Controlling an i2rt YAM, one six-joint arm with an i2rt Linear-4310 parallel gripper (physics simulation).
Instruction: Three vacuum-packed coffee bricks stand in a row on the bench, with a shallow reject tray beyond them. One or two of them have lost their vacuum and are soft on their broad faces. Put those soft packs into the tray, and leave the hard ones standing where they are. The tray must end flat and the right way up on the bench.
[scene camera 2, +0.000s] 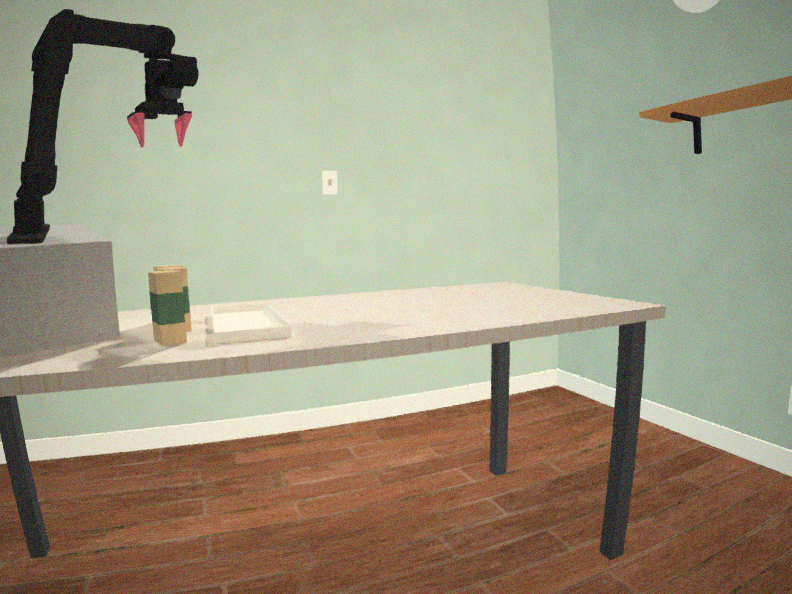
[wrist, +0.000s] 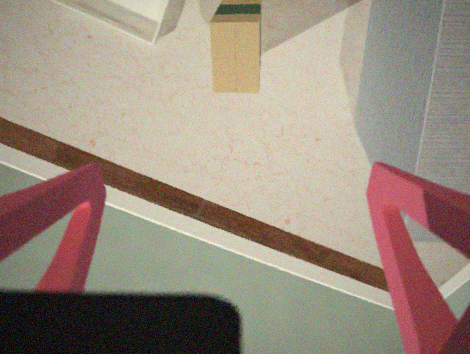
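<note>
The coffee bricks stand upright, one behind another, in scene camera 2. The nearest brick is tan with a green band and largely hides those behind it. In the wrist view the tan top of one brick shows at the upper middle; the others are out of that view. The white shallow reject tray lies flat and right way up beside the row; its inside looks empty where it shows. My gripper is open and empty, high above the bricks. Softness cannot be told by sight.
The bench is pale and speckled. A grey block carries the arm and stands left of the bricks in scene camera 2. A wooden shelf is on the right wall.
</note>
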